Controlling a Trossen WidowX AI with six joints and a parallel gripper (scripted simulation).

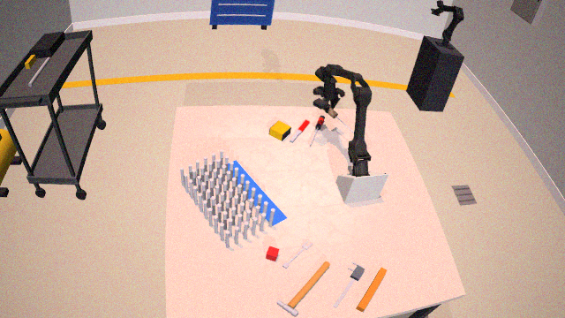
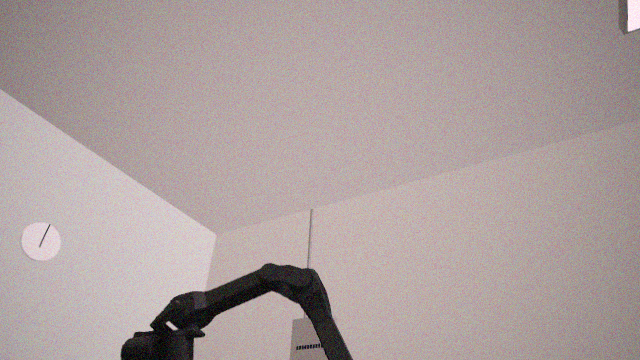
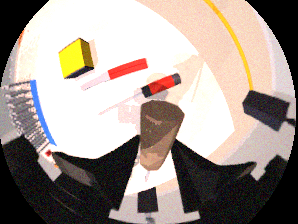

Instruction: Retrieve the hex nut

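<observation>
Now: gripper tip 9 cm to the right of the brown-handled screwdriver, 6 cm past it and 1 cm above it. The rest, counted from my gripper tip: blue taped strip: 43 cm ahead, 37 cm to the left, 14 cm below; then yellow block: 24 cm ahead, 12 cm below; then fork-ended tool: 72 cm to the left, 31 cm ahead, 14 cm below.
</observation>
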